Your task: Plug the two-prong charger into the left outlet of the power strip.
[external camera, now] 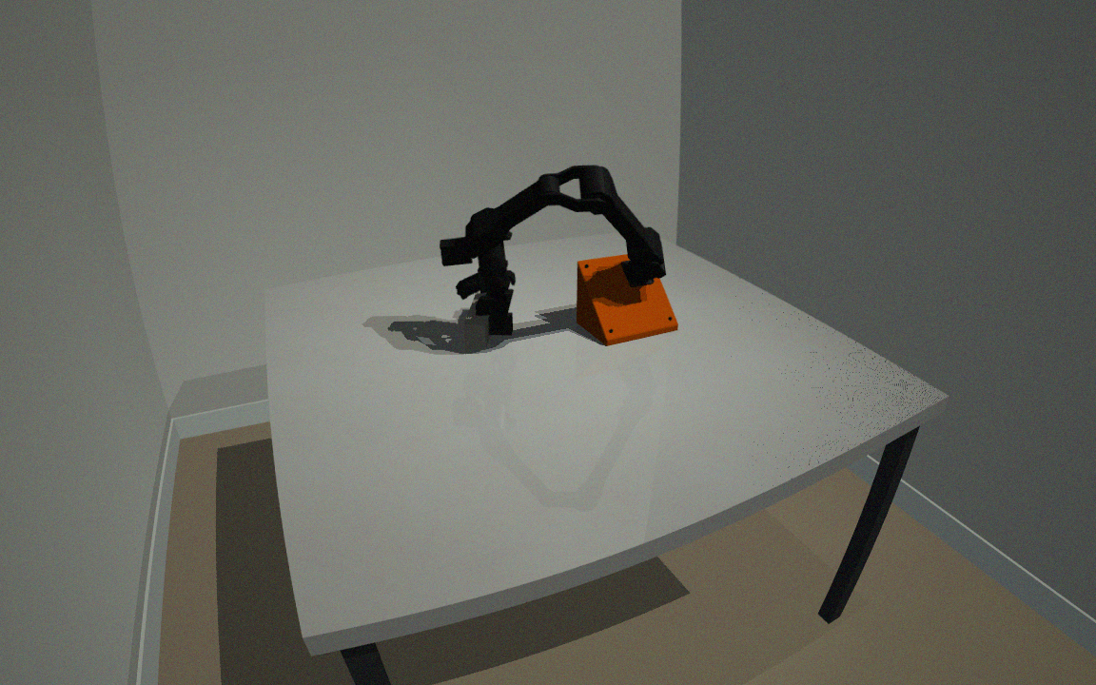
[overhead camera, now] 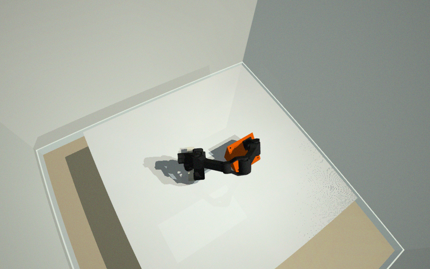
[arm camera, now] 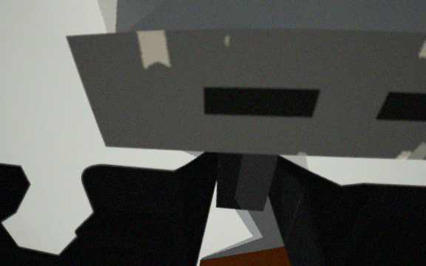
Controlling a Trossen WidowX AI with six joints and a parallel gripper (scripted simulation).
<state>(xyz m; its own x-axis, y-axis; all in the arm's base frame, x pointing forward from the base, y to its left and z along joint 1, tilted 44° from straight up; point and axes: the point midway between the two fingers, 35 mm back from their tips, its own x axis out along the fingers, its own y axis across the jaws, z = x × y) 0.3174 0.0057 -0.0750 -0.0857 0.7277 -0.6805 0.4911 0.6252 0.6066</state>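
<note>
Right now the dark grey charger is 2 cm ahead of my gripper tip, 1 cm to the right of it and 1 cm above it.
</note>
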